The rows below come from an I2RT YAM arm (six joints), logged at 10 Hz.
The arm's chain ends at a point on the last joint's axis. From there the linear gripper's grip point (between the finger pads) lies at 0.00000 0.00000 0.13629 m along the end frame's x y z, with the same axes.
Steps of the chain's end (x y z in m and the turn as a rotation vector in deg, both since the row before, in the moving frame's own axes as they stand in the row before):
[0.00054 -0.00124 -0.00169 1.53 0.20 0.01]
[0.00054 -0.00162 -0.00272 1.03 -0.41 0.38]
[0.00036 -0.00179 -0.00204 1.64 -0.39 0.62]
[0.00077 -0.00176 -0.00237 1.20 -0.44 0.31]
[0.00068 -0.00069 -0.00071 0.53 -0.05 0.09]
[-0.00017 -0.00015 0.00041 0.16 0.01 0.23]
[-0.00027 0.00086 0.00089 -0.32 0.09 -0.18]
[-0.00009 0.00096 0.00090 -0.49 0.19 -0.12]
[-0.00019 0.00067 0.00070 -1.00 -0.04 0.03]
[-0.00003 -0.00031 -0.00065 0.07 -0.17 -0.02]
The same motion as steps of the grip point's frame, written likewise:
[0.00102 -0.00488 -0.00174 1.53 0.20 0.01]
[-0.00043 -0.00407 -0.00275 1.03 -0.41 0.38]
[-0.00055 -0.00570 -0.00210 1.64 -0.39 0.62]
[-0.00027 -0.00462 -0.00240 1.20 -0.44 0.31]
[0.00056 -0.00195 -0.00072 0.53 -0.05 0.09]
[-0.00015 -0.00053 0.00041 0.16 0.01 0.23]
[-0.00005 0.00162 0.00089 -0.32 0.09 -0.18]
[0.00036 0.00213 0.00089 -0.49 0.19 -0.12]
[-0.00029 0.00305 0.00068 -1.00 -0.04 0.03]
[-0.00043 -0.00048 -0.00065 0.07 -0.17 -0.02]

